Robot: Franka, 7 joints.
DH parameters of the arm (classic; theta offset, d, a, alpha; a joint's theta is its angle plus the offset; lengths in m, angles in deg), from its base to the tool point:
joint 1: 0 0.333 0 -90
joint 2: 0 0 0 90
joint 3: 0 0.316 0.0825 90
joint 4: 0 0 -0.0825 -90
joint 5: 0 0.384 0 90
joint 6: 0 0 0.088 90
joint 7: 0 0.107 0 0
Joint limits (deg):
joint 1: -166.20..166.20
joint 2: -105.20..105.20
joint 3: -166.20..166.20
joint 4: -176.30..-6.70
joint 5: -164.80..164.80
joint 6: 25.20..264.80
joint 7: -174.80..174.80
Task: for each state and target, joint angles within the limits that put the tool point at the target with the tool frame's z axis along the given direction. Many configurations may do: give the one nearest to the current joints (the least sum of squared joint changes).
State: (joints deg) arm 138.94 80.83 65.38 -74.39 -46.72 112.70 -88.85
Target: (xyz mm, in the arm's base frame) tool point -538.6 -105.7 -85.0 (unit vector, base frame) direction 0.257 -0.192 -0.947
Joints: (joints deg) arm 139.10 88.22 47.29 -97.18 -69.06 131.09 -88.85
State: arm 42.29 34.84 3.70 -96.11 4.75 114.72 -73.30
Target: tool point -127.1 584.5 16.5 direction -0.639 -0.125 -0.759
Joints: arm 68.02 61.93 34.05 -104.37 19.96 149.97 -73.30
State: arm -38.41 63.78 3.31 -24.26 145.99 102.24 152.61
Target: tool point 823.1 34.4 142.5 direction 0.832 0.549 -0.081
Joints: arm 4.23 77.33 -3.94 -41.48 126.59 141.16 152.61
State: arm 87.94 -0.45 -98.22 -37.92 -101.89 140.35 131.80
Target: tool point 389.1 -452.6 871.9 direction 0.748 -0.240 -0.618
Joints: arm 93.87 -43.23 -73.94 -36.65 -54.82 96.44 131.80
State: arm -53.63 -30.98 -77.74 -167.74 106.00 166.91 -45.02
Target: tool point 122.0 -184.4 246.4 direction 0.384 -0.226 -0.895
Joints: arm -12.62 -29.06 -27.49 -174.57 120.07 190.03 -45.02
